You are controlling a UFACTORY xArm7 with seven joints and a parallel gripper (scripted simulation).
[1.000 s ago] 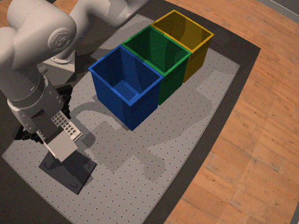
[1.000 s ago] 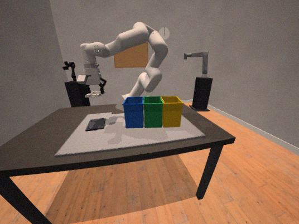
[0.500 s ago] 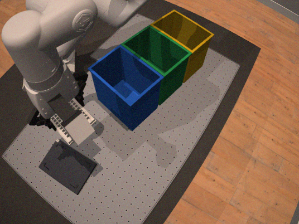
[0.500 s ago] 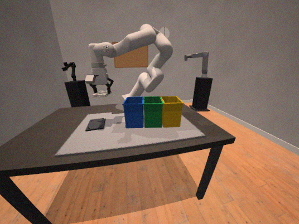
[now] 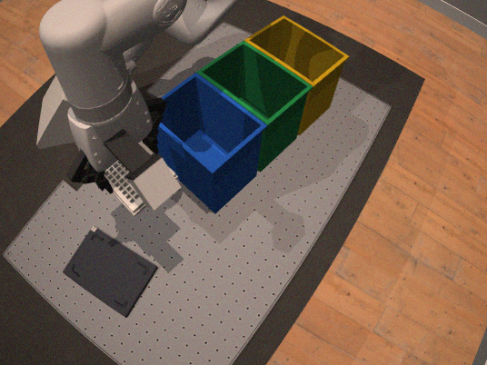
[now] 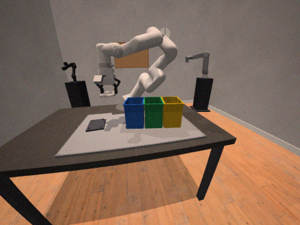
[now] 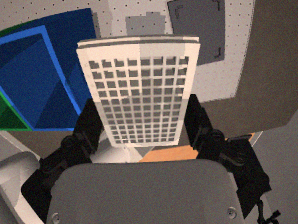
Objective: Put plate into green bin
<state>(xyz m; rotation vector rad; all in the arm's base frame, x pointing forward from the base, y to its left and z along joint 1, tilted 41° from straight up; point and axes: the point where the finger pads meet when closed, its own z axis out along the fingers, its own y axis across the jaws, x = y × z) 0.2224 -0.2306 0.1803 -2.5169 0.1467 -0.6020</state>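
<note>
Right now my hand is 20 mm past the green bin, 300 mm to the right of it and 160 mm above it. Round my hand: blue bin: 20 mm behind, 160 mm to the left, 160 mm below; then dark plate nest: 10 mm ahead, 130 mm to the right, 240 mm below; then white 96-well plate: 10 mm below.
</note>
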